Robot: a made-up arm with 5 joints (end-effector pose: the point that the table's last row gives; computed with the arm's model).
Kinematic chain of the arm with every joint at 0, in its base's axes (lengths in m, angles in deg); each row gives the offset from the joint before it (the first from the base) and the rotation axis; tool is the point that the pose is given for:
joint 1: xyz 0 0 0.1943 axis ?
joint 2: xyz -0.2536 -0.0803 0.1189 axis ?
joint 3: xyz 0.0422 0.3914 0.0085 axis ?
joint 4: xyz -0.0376 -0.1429 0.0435 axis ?
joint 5: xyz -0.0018 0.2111 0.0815 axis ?
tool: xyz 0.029 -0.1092 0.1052
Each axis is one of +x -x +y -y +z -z.
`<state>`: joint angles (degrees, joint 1 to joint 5).
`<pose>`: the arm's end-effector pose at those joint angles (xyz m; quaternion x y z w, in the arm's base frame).
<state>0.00 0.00 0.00 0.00 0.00</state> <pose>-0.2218 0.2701 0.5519 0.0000 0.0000 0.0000 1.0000</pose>
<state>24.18 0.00 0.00 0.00 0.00</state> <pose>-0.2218 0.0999 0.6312 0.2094 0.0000 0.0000 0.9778</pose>
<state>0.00 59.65 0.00 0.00 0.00</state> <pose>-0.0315 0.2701 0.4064 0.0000 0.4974 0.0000 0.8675</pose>
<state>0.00 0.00 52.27 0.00 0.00</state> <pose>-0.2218 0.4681 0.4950 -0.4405 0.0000 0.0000 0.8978</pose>
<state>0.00 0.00 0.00 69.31 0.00</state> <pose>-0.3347 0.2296 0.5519 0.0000 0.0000 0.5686 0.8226</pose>
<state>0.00 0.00 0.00 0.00 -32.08</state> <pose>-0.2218 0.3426 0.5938 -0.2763 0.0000 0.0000 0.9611</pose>
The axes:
joint 1: +x
joint 2: +y
joint 3: -x
joint 4: +z
joint 5: +x

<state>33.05 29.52 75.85 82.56 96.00</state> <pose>-0.2953 0.0995 0.5763 0.2891 0.7874 0.2460 0.4856</pose>
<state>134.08 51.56 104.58 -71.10 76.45</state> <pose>-0.0908 -0.3642 0.3829 0.8186 -0.1538 -0.1306 0.5377</pose>
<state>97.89 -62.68 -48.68 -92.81 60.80</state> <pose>-0.1613 -0.1663 0.3084 -0.7883 -0.0641 0.4170 0.4479</pose>
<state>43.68 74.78 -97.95 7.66 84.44</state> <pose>-0.2864 0.1479 0.4607 -0.7687 -0.1882 0.5204 0.3208</pose>
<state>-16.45 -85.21 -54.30 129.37 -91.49</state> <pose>-0.1559 -0.1057 0.0696 0.2365 0.8861 -0.2326 0.3237</pose>
